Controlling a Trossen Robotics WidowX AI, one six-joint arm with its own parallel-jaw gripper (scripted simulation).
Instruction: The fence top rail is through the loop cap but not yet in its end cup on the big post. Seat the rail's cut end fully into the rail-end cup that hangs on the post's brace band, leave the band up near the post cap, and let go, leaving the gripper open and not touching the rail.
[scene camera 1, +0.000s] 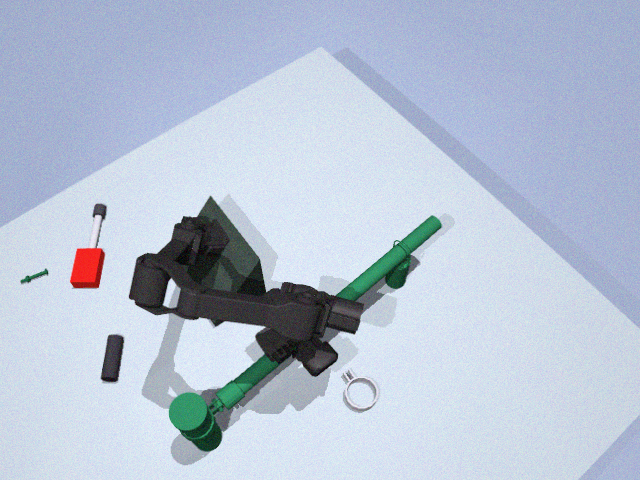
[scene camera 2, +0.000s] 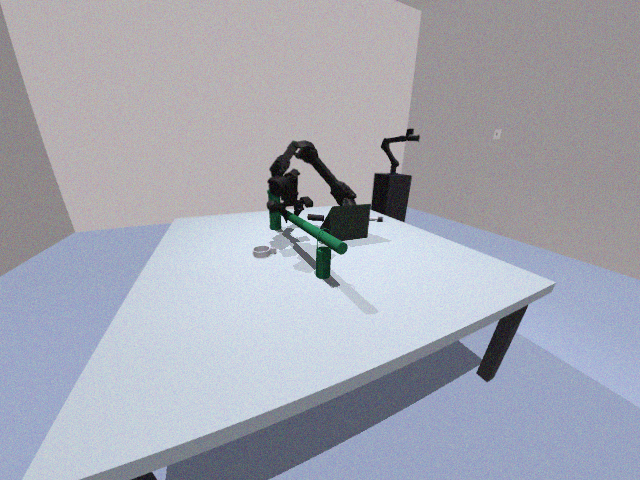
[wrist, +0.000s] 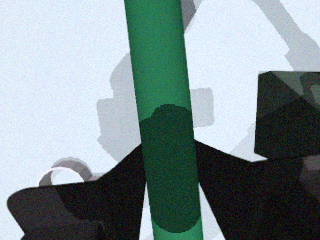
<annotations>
A rail shows in scene camera 1, in scene camera 2 and in the wrist view (157, 47). The same spot on the rail: (scene camera 2: 338, 246) is (scene camera 1: 440, 224).
</annotations>
